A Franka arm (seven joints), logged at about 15 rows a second.
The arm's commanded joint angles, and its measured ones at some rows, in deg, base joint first. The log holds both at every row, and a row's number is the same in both.
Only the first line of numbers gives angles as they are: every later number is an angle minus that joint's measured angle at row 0.
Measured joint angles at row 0:
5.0, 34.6, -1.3, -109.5, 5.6, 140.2, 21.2
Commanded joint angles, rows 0 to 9:
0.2, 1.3, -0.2, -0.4, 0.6, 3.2, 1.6
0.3, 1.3, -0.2, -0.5, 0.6, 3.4, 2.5
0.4, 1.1, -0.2, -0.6, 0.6, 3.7, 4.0
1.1, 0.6, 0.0, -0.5, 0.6, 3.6, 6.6
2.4, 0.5, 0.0, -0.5, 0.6, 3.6, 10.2
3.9, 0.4, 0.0, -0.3, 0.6, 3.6, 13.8
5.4, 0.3, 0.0, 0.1, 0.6, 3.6, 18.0
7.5, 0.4, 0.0, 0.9, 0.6, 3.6, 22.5
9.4, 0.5, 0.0, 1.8, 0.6, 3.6, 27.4
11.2, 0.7, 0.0, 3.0, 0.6, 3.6, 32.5
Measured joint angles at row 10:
7.4, 0.0, 0.4, 0.7, 0.1, 3.1, 23.6
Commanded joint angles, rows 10 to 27:
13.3, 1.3, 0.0, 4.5, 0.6, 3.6, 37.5
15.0, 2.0, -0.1, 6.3, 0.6, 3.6, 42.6
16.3, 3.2, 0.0, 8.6, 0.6, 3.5, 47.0
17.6, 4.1, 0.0, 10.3, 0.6, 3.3, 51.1
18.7, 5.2, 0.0, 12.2, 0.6, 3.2, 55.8
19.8, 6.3, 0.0, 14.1, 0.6, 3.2, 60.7
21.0, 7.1, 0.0, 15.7, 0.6, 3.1, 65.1
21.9, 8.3, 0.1, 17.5, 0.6, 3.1, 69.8
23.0, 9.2, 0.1, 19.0, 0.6, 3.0, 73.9
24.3, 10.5, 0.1, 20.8, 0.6, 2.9, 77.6
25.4, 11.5, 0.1, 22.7, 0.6, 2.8, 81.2
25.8, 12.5, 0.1, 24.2, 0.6, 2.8, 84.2
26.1, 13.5, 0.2, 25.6, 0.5, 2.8, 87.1
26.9, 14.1, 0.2, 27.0, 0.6, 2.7, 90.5
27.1, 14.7, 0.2, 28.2, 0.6, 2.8, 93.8
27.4, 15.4, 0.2, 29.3, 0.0, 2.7, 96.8
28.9, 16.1, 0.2, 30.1, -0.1, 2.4, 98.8
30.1, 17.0, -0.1, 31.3, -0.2, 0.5, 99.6
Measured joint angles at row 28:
27.5, 14.0, 0.7, 26.7, 0.0, 3.1, 95.1
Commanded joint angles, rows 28 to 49:
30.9, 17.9, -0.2, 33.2, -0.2, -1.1, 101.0
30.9, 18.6, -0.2, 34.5, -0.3, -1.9, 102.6
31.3, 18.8, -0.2, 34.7, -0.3, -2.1, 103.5
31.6, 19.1, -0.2, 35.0, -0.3, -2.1, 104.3
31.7, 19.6, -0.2, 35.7, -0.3, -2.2, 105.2
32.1, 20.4, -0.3, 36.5, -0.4, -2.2, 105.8
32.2, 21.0, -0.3, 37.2, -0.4, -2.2, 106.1
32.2, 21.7, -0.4, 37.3, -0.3, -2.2, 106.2
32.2, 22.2, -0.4, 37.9, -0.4, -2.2, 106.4
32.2, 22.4, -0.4, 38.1, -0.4, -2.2, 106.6
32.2, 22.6, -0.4, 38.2, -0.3, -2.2, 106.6
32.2, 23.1, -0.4, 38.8, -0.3, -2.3, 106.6
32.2, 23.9, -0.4, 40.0, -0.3, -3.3, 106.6
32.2, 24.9, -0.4, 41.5, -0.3, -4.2, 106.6
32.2, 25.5, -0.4, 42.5, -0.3, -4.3, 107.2
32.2, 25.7, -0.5, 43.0, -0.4, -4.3, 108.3
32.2, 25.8, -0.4, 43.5, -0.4, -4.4, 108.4
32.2, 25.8, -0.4, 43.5, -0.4, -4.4, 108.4
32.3, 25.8, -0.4, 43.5, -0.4, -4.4, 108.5
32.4, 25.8, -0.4, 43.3, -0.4, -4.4, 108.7
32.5, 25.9, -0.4, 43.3, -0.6, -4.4, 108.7
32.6, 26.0, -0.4, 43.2, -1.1, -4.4, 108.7
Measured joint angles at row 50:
31.4, 24.0, 0.4, 40.7, -0.1, -3.5, 106.4
